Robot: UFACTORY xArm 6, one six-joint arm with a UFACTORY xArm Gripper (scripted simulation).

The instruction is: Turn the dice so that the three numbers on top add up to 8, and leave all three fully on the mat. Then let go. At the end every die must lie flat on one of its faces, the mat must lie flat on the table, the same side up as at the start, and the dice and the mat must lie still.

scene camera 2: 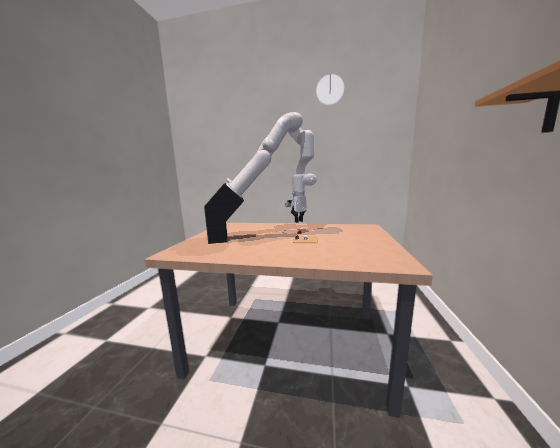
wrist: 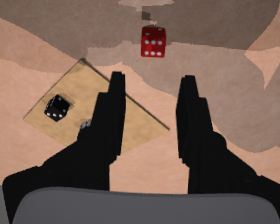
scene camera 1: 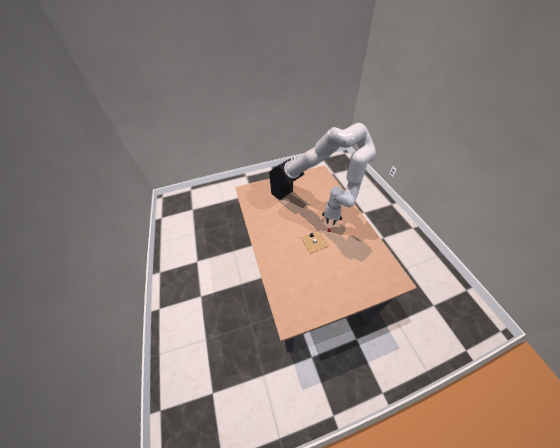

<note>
The pictures show: my gripper, a tan mat and a red die.
</note>
